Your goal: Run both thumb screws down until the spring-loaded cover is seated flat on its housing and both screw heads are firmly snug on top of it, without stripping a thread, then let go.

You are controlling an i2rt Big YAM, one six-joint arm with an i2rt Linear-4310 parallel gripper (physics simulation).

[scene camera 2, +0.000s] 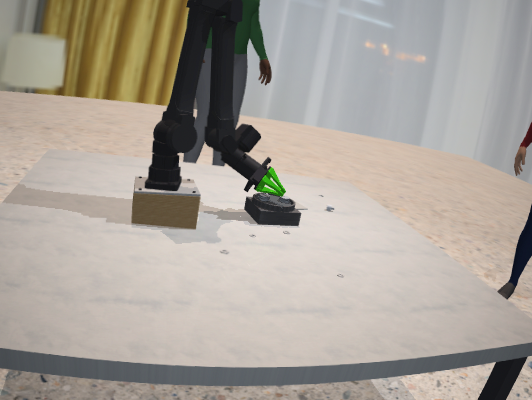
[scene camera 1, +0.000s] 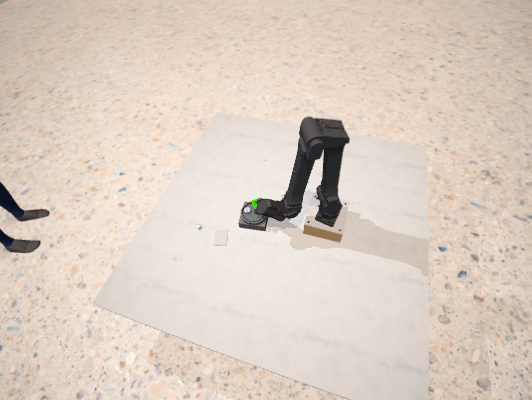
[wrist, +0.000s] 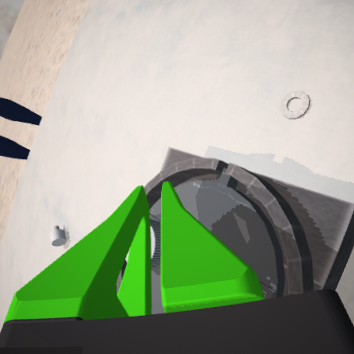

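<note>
The dark square housing sits on the table with the round grey cover on top. My green gripper points down at the cover's edge. Its fingers are almost together with nothing gripped between them. A sliver of one pale thumb screw head shows through the narrow gap, below the fingers. The same screw head shows in scene camera 1. The other screw is hidden behind the right finger.
A small loose metal stud lies near the housing. Washers lie on the table. A pale tile lies nearby. The arm's base block stands beside the housing. People stand around the table.
</note>
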